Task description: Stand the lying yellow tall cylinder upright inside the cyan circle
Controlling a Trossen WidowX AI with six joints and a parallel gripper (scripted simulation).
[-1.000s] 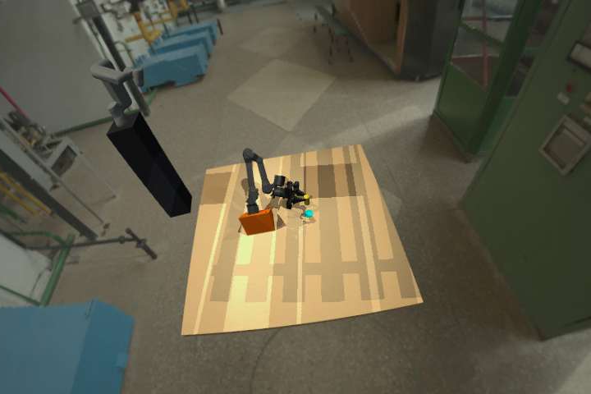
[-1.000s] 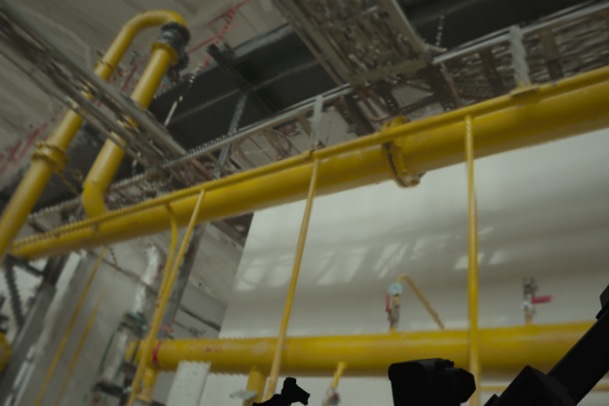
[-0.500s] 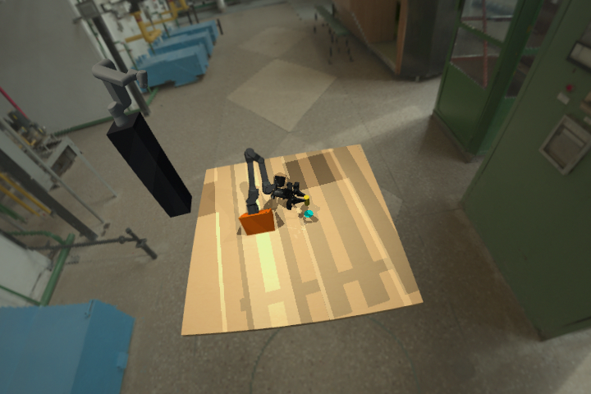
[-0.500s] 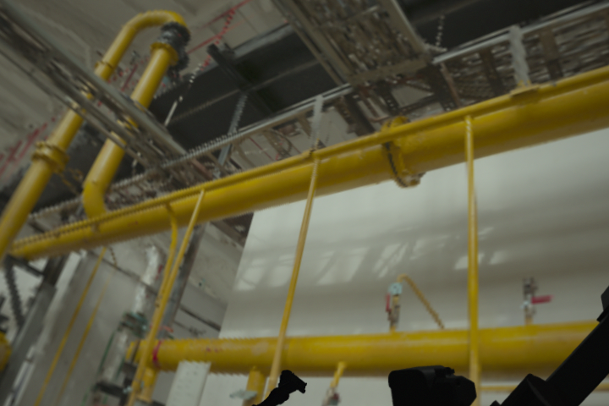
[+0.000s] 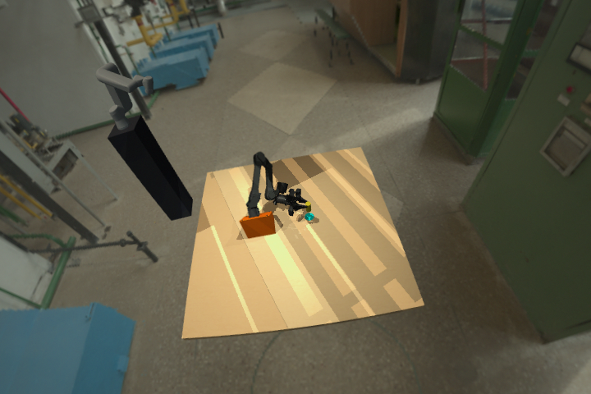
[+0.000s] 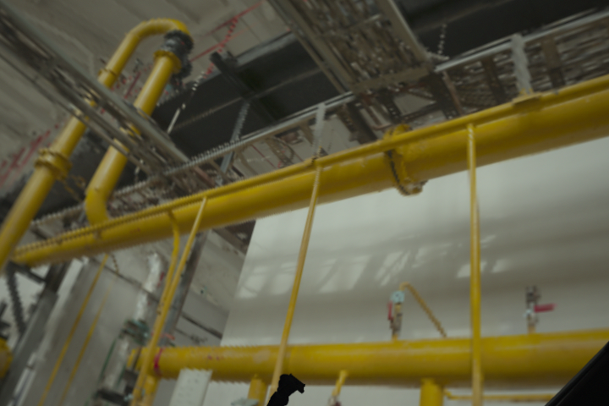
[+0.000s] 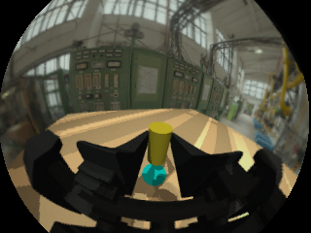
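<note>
My gripper tip is 120 mm above the cyan circle. From my gripper tip the other things lie so: yellow tall cylinder: 20 mm below.
</note>
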